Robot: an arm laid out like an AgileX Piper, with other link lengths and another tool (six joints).
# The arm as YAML. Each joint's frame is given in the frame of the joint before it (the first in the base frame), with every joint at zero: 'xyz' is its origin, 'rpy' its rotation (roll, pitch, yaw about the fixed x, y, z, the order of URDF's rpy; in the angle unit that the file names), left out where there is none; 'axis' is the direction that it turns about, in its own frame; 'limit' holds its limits. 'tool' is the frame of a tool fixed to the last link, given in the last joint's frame.
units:
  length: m
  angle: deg
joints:
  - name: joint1
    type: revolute
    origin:
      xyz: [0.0, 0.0, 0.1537]
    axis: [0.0, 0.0, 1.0]
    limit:
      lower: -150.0
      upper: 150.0
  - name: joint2
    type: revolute
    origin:
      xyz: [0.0, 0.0, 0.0]
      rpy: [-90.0, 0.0, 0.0]
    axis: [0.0, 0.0, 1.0]
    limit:
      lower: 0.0
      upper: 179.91
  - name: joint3
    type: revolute
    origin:
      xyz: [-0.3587, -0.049, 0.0]
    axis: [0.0, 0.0, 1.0]
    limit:
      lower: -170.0
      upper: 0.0
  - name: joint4
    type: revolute
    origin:
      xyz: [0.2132, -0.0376, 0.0]
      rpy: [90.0, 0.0, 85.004]
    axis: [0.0, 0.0, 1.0]
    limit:
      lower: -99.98
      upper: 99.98
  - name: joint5
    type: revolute
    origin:
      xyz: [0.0, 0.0, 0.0]
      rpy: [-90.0, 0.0, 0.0]
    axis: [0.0, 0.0, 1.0]
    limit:
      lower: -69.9
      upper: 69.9
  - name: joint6
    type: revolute
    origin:
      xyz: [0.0, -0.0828, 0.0]
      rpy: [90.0, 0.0, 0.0]
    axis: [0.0, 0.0, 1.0]
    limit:
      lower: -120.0
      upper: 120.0
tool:
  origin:
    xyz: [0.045, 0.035, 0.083]
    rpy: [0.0, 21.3, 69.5]
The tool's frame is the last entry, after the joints.
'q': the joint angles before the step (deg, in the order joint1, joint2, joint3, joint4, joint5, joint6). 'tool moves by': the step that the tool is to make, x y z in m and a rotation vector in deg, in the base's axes. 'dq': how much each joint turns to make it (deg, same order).
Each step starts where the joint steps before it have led.
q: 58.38 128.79 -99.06 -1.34 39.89 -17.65
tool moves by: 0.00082 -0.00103 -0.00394 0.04 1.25 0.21
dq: -0.56 0.50 -0.01 2.04 0.13 -1.80
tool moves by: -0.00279 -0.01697 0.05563 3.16 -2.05 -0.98
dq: -0.79 -7.44 1.44 -0.19 2.24 0.32
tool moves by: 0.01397 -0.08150 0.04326 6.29 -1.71 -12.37
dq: -8.37 -14.34 17.23 0.07 -8.96 4.58
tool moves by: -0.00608 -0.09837 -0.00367 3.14 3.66 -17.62
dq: -11.73 -11.32 19.71 1.60 -7.91 6.07
